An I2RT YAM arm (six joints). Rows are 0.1 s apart.
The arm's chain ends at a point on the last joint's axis. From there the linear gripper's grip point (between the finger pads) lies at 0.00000 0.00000 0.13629 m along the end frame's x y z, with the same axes.
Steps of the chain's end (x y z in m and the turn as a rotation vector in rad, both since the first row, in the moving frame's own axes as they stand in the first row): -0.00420 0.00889 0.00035 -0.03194 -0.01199 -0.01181; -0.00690 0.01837 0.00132 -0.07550 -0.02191 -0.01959; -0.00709 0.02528 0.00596 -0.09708 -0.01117 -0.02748; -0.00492 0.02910 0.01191 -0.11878 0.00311 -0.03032; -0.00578 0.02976 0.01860 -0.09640 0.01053 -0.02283; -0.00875 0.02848 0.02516 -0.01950 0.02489 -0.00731; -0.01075 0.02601 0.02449 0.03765 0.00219 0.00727; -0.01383 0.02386 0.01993 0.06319 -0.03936 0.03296; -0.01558 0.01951 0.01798 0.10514 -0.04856 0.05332; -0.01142 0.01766 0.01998 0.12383 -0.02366 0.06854
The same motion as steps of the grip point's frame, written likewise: -0.00581 0.01325 0.00027 -0.03194 -0.01199 -0.01181; -0.00978 0.02868 0.00090 -0.07550 -0.02191 -0.01959; -0.00843 0.03851 0.00531 -0.09708 -0.01117 -0.02748; -0.00425 0.04524 0.01095 -0.11878 0.00311 -0.03032; -0.00420 0.04286 0.01796 -0.09640 0.01053 -0.02283; -0.00535 0.03112 0.02509 -0.01950 0.02489 -0.00731; -0.01043 0.02088 0.02439 0.03765 0.00219 0.00727; -0.01905 0.01517 0.01955 0.06319 -0.03936 0.03296; -0.02180 0.00504 0.01707 0.10514 -0.04856 0.05332; -0.01406 0.00073 0.01890 0.12383 -0.02366 0.06854
